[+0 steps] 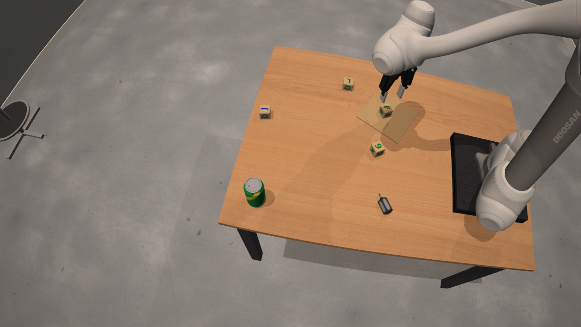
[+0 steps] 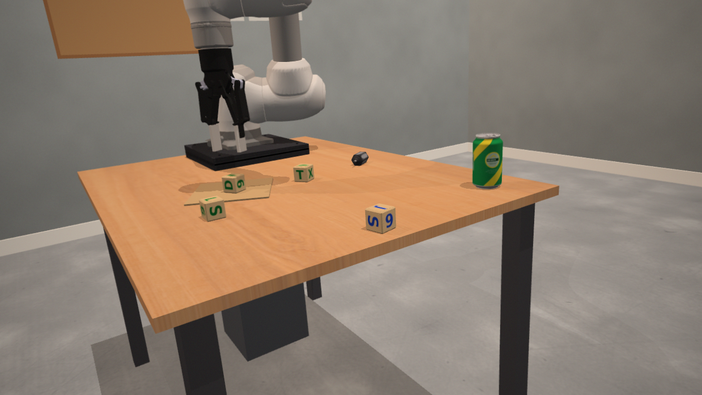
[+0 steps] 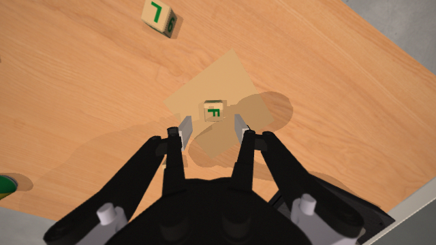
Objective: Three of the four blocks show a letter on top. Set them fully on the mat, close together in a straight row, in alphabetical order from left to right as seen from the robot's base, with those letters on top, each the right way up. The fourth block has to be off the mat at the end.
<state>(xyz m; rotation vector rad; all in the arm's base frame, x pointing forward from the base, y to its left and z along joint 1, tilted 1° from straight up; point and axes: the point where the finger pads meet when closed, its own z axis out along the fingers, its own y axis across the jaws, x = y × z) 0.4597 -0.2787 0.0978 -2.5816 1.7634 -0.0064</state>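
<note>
Right now the tan mat is 2 cm behind my hand and 13 cm below it. Also, from my hand: blue-lettered block (49 cm ahead, 4 cm to the left, 12 cm below); then soda can (49 cm ahead, 40 cm to the left, 7 cm below); then black tool (4 cm ahead, 40 cm to the left, 12 cm below).
</note>
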